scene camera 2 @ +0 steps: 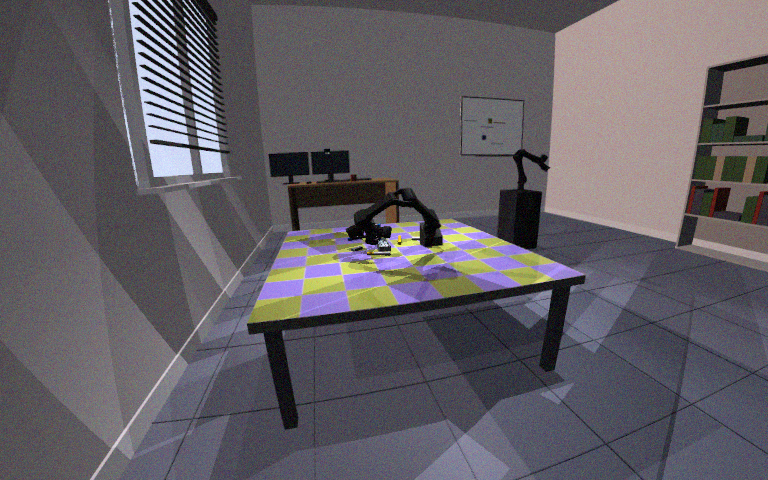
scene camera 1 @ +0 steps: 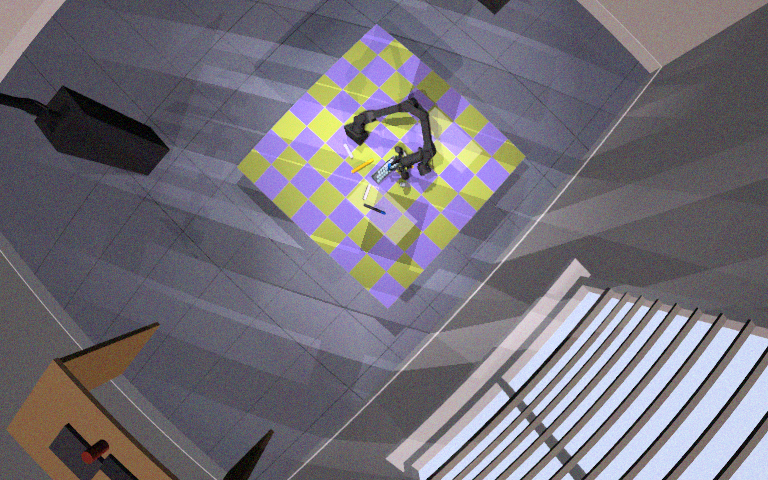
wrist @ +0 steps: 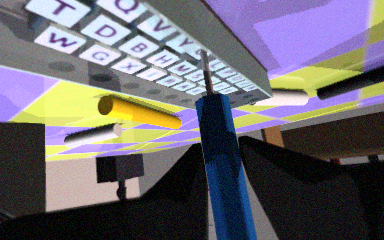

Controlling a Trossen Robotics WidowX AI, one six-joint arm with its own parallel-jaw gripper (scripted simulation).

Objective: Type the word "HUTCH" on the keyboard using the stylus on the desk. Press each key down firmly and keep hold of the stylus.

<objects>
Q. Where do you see a white pen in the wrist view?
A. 112, 131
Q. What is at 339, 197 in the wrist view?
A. My gripper.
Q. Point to a yellow pen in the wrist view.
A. At 109, 106
</objects>
